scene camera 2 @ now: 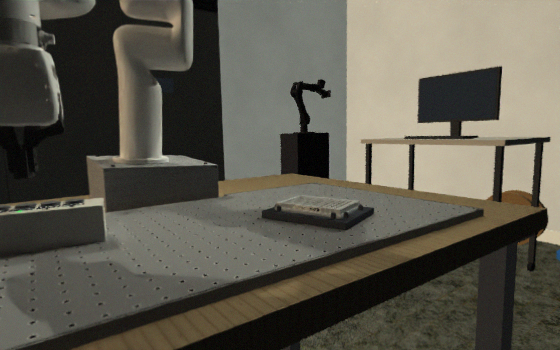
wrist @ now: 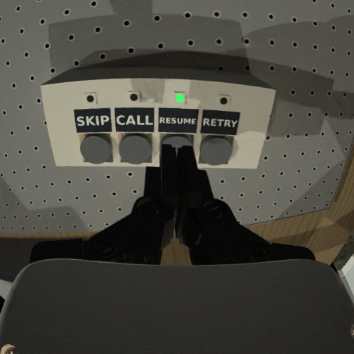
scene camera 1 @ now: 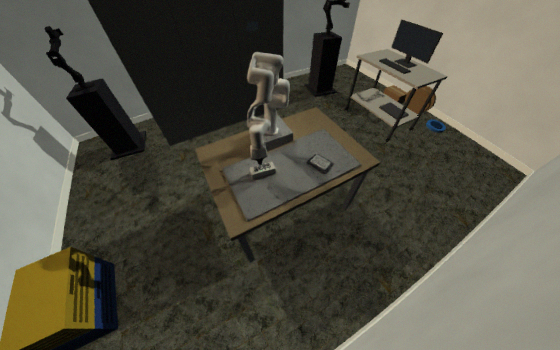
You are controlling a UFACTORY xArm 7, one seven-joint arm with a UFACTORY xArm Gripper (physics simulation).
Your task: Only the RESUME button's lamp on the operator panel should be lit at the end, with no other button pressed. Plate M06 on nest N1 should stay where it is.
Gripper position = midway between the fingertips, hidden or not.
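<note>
My gripper (scene camera 2: 24,178), visible also in the wrist view (wrist: 173,167). Skip button (wrist: 95,147), call button (wrist: 135,148), retry button (wrist: 214,150). Nest N1 (scene camera 2: 345,223). Plate M06 (scene camera 2: 310,205), out of frame in the wrist view.
</note>
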